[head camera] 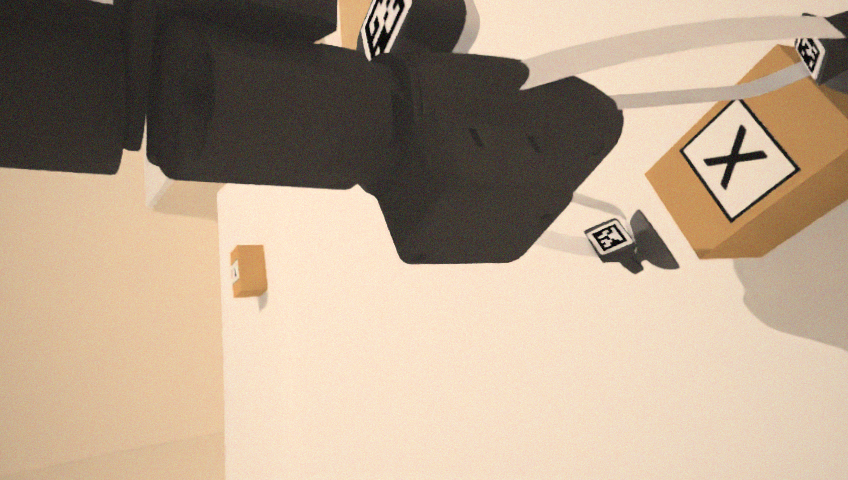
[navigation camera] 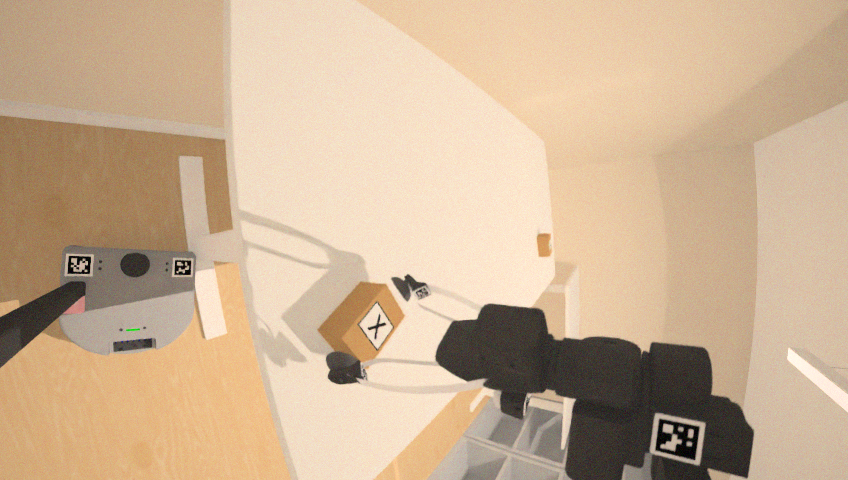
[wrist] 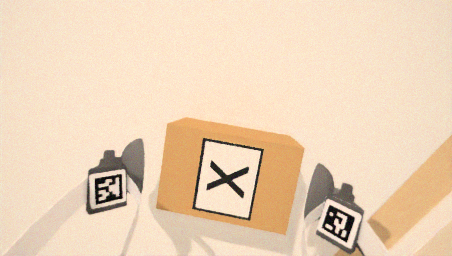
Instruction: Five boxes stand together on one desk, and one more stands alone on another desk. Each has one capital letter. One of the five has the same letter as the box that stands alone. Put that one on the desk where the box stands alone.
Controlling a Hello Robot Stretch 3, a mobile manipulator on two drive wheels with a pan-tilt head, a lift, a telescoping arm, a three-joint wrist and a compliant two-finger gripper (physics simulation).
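Pixels of known places: gripper, fingertip midpoint: (head camera: 764, 166) (navigation camera: 364, 320); robot's base at its link origin: (navigation camera: 136, 263).
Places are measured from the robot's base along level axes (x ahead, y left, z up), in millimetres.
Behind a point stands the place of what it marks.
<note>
A tan box (head camera: 785, 196) @[x -28, y -185, z 993 mm] (navigation camera: 351, 315) @[x -32, y -180, z 981 mm] (wrist: 175, 170) with a black X on its white label is on the white desk (head camera: 476, 368) @[x 136, y -497, z 945 mm] (navigation camera: 386, 148) @[x 212, y -267, z 945 mm] (wrist: 225, 55). My gripper (head camera: 743, 149) @[x -44, y -210, z 971 mm] (navigation camera: 373, 327) @[x -44, y -210, z 971 mm] (wrist: 226, 170) @[x -44, y -210, z 971 mm] is open around the X box, with a finger pad on either side. The wrist view shows a gap between each pad and the box. A small tan box (head camera: 252, 270) @[x 115, y -1210, z 971 mm] (navigation camera: 543, 245) @[x 115, y -1209, z 972 mm] stands alone near the far end of the same desk. Its white label faces the edge, and its letter is too small to read. The group of boxes does not show.
My grey base (navigation camera: 130, 297) @[x -97, y 14, z 157 mm] stands on the wood floor beside the long desk edge, with a white desk leg (navigation camera: 193, 196) @[x 256, y -161, z 20 mm] near it. A grey compartment tray (navigation camera: 476, 457) @[x -1880, y -2341, z 172 mm] lies below the arm. Walls rise beyond the desk.
</note>
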